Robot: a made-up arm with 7 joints. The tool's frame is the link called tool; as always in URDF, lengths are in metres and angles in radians. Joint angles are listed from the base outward.
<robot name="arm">
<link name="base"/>
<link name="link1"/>
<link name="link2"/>
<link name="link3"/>
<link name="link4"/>
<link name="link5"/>
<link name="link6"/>
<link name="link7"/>
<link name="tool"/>
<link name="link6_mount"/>
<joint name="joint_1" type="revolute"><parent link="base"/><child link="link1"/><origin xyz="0.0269 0.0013 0.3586" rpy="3.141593 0 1.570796"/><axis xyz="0 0 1"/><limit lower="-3.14" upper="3.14"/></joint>
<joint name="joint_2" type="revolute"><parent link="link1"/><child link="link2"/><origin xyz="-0.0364 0.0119 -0.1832" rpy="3.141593 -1.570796 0"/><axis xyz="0 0 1"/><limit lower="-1.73" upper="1.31"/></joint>
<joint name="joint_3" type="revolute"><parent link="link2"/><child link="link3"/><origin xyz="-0.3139 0.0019 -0.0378" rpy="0 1.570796 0"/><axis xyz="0 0 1"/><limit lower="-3.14" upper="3.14"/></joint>
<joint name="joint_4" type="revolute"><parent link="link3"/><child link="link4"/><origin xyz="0.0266 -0.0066 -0.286" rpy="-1.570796 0 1.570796"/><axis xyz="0 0 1"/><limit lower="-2.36" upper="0.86"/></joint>
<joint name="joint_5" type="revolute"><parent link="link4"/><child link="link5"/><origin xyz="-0.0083 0.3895 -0.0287" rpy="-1.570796 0 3.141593"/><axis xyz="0 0 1"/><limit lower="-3.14" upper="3.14"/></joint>
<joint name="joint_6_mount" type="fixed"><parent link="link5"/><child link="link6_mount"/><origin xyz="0.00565 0.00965 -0.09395" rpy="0 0 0"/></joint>
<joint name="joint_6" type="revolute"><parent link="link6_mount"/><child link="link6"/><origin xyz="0.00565 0.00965 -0.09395" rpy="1.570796 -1.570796 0"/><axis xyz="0 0 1"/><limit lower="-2.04" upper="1.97"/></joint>
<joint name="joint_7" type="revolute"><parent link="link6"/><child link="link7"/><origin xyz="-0.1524 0.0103 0.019" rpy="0 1.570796 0"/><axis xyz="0 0 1"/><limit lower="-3.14" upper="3.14"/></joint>
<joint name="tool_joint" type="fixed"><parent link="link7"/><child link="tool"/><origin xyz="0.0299 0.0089 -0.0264" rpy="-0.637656 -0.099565 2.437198"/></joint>
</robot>
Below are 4 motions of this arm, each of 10 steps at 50 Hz.
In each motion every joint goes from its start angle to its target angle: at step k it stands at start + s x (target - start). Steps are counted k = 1, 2, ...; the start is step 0. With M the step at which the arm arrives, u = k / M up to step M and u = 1 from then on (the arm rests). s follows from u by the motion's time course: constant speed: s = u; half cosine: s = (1 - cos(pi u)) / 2; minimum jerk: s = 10 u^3 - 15 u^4 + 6 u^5.
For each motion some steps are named. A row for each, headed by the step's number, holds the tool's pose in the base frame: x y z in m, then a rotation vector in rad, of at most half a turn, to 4 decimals.
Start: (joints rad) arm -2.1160 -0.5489 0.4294 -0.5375 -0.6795 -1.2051 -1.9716
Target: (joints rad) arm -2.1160 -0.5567 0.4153 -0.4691 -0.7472 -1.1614 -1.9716
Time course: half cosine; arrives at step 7
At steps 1, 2, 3, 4, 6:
1: 0.5470 -0.7959 1.2578 -1.4796 -0.7359 0.6375
2: 0.5502 -0.7937 1.2639 -1.4923 -0.7481 0.6379
3: 0.5546 -0.7904 1.2726 -1.5105 -0.7660 0.6385
4: 0.5594 -0.7865 1.2824 -1.5306 -0.7860 0.6389
6: 0.5665 -0.7802 1.2972 -1.5608 -0.8168 0.6393

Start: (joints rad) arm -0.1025 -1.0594 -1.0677 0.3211 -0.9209 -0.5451 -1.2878
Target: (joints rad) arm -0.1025 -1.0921 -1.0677 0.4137 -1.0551 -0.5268 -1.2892
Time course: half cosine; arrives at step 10
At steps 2, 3, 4, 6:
2: -0.9987 -0.0353 1.3631 2.8578 -0.9350 0.3905
3: -0.9981 -0.0279 1.3617 2.8420 -0.9268 0.3922
4: -0.9974 -0.0187 1.3599 2.8221 -0.9164 0.3940
6: -0.9954 0.0017 1.3556 2.7781 -0.8936 0.3968

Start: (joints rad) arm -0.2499 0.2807 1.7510 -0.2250 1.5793 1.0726 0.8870
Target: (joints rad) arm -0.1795 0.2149 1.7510 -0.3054 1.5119 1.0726 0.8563
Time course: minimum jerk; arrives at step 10
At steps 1, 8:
1: 0.1890 0.1607 1.8188 -2.2441 2.0706 -0.2540
8: 0.1181 0.1769 1.8148 -2.2857 2.0371 -0.3679

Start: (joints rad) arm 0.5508 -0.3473 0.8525 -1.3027 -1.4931 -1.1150 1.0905
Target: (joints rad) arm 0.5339 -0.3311 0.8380 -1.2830 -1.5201 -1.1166 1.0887
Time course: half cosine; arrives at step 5
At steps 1, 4, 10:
1: -0.5162 0.5947 1.0743 -0.0342 0.9454 0.5423
4: -0.5275 0.5779 1.0965 -0.0277 0.9799 0.5785
10: -0.5288 0.5759 1.0991 -0.0270 0.9840 0.5828

